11 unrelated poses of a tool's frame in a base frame.
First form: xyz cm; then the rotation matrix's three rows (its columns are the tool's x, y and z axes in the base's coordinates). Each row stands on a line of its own.
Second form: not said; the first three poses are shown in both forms.
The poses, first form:
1:
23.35, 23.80, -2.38
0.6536, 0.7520, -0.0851
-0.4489, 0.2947, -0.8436
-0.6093, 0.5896, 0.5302
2:
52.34, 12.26, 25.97
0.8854, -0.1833, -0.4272
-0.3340, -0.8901, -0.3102
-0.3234, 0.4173, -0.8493
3:
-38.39, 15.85, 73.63
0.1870, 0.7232, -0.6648
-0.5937, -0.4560, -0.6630
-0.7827, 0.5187, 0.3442
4:
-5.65, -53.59, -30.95
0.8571, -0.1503, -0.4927
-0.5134, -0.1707, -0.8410
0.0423, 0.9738, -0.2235
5:
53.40, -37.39, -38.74
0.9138, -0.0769, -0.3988
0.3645, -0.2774, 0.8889
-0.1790, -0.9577, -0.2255
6:
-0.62, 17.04, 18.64
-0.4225, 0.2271, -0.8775
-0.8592, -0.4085, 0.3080
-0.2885, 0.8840, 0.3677
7:
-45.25, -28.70, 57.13
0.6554, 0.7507, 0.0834
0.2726, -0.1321, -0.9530
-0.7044, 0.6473, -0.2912
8:
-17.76, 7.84, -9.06
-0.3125, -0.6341, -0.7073
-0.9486, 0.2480, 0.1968
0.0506, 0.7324, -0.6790
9:
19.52, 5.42, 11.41
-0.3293, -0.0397, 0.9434
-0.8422, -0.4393, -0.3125
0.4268, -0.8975, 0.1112
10:
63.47, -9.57, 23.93
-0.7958, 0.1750, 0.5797
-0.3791, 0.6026, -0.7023
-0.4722, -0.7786, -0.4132
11:
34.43, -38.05, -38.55
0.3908, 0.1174, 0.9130
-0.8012, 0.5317, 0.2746
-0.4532, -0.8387, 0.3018
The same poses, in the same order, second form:
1:
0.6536, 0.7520, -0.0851, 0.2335
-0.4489, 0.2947, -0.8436, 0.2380
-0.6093, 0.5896, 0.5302, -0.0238
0, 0, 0, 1

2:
0.8854, -0.1833, -0.4272, 0.5234
-0.3340, -0.8901, -0.3102, 0.1226
-0.3234, 0.4173, -0.8493, 0.2597
0, 0, 0, 1

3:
0.1870, 0.7232, -0.6648, -0.3839
-0.5937, -0.4560, -0.6630, 0.1585
-0.7827, 0.5187, 0.3442, 0.7363
0, 0, 0, 1

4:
0.8571, -0.1503, -0.4927, -0.0565
-0.5134, -0.1707, -0.8410, -0.5359
0.0423, 0.9738, -0.2235, -0.3095
0, 0, 0, 1

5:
0.9138, -0.0769, -0.3988, 0.5340
0.3645, -0.2774, 0.8889, -0.3739
-0.1790, -0.9577, -0.2255, -0.3874
0, 0, 0, 1

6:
-0.4225, 0.2271, -0.8775, -0.0062
-0.8592, -0.4085, 0.3080, 0.1704
-0.2885, 0.8840, 0.3677, 0.1864
0, 0, 0, 1

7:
0.6554, 0.7507, 0.0834, -0.4525
0.2726, -0.1321, -0.9530, -0.2870
-0.7044, 0.6473, -0.2912, 0.5713
0, 0, 0, 1

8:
-0.3125, -0.6341, -0.7073, -0.1776
-0.9486, 0.2480, 0.1968, 0.0784
0.0506, 0.7324, -0.6790, -0.0906
0, 0, 0, 1

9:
-0.3293, -0.0397, 0.9434, 0.1952
-0.8422, -0.4393, -0.3125, 0.0542
0.4268, -0.8975, 0.1112, 0.1141
0, 0, 0, 1

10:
-0.7958, 0.1750, 0.5797, 0.6347
-0.3791, 0.6026, -0.7023, -0.0957
-0.4722, -0.7786, -0.4132, 0.2393
0, 0, 0, 1

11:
0.3908, 0.1174, 0.9130, 0.3443
-0.8012, 0.5317, 0.2746, -0.3805
-0.4532, -0.8387, 0.3018, -0.3855
0, 0, 0, 1

